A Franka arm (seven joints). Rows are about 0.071 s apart.
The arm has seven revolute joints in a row. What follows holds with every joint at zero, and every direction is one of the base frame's.
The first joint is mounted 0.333 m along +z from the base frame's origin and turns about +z.
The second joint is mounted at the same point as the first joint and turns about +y.
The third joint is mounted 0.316 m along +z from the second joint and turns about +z.
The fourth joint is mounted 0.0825 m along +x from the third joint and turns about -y.
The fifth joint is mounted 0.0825 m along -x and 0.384 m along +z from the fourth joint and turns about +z.
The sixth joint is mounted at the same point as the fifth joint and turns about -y.
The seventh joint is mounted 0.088 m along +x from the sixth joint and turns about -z.
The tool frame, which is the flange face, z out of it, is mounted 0.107 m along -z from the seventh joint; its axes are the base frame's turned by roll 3.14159, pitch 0 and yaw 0 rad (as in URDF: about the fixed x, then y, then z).
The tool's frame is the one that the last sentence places.
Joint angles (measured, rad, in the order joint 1, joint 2, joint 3, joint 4, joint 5, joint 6, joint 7), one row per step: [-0.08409 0.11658 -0.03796 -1.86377 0.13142 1.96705 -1.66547]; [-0.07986 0.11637 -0.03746 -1.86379 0.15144 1.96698 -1.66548]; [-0.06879 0.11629 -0.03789 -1.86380 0.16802 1.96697 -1.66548]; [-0.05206 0.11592 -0.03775 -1.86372 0.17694 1.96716 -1.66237]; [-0.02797 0.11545 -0.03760 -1.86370 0.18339 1.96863 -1.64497]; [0.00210 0.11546 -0.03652 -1.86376 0.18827 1.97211 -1.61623]
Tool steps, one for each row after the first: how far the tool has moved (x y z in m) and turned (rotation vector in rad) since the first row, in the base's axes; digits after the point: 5 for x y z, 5 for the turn. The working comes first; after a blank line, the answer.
Tool pose at each row, in the base's axes (x y z in m, rotation vector in rad; the steps are taken from these numbers as rounded here): [0.58729 -0.06281 0.45239 -2.24416 -2.07409 -0.12632]; [0.58777 -0.05876 0.45266 -2.23809 -2.06200 -0.14759]; [0.58853 -0.05145 0.45285 -2.22583 -2.05919 -0.16431]; [0.58939 -0.04096 0.45321 -2.21061 -2.06627 -0.17263]; [0.59037 -0.02630 0.45369 -2.20258 -2.06747 -0.17756]; [0.59130 -0.00770 0.45401 -2.19935 -2.06481 -0.18049]

[0.00048 0.00405 0.00027 0.01829 -0.00235 -0.00322]; [0.00124 0.01136 0.00046 0.03335 -0.00407 0.00082]; [0.00210 0.02185 0.00082 0.04150 -0.00487 0.01104]; [0.00308 0.03651 0.00130 0.04731 -0.00441 0.01528]; [0.00401 0.05511 0.00162 0.05166 -0.00324 0.01554]
